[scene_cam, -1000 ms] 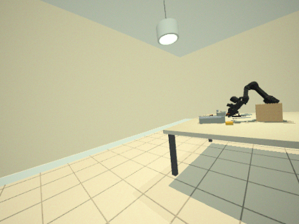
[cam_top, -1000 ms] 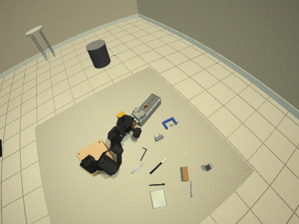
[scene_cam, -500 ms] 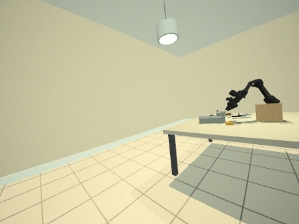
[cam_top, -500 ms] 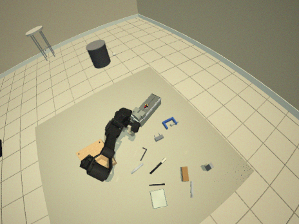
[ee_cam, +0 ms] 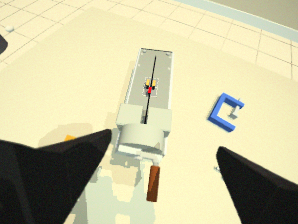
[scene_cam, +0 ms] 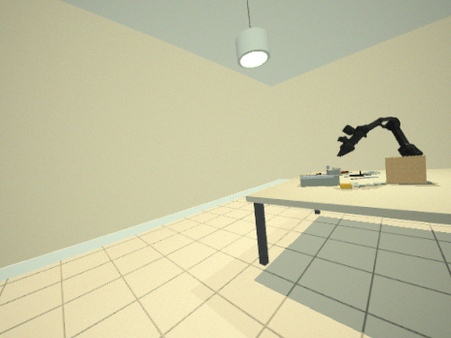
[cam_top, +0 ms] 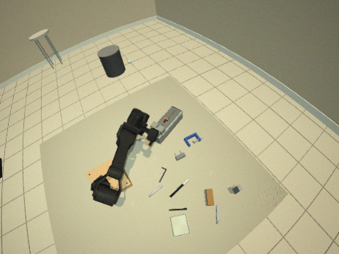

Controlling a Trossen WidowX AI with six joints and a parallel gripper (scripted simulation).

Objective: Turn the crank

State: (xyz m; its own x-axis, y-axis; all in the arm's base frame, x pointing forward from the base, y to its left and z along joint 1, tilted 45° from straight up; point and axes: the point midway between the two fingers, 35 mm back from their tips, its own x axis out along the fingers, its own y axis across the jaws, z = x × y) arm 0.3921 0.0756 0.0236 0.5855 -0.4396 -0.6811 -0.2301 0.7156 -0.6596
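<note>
My gripper tip is 12 cm above the brown crank handle, 3 cm past it and 1 cm to the left of it. From my gripper tip the other things lie so: red pointer (12 cm below, 12 cm ahead, 6 cm to the left); then grey clamp (19 cm below, 16 cm to the right, 6 cm ahead); then orange block (19 cm below, 17 cm to the left, 4 cm behind).
</note>
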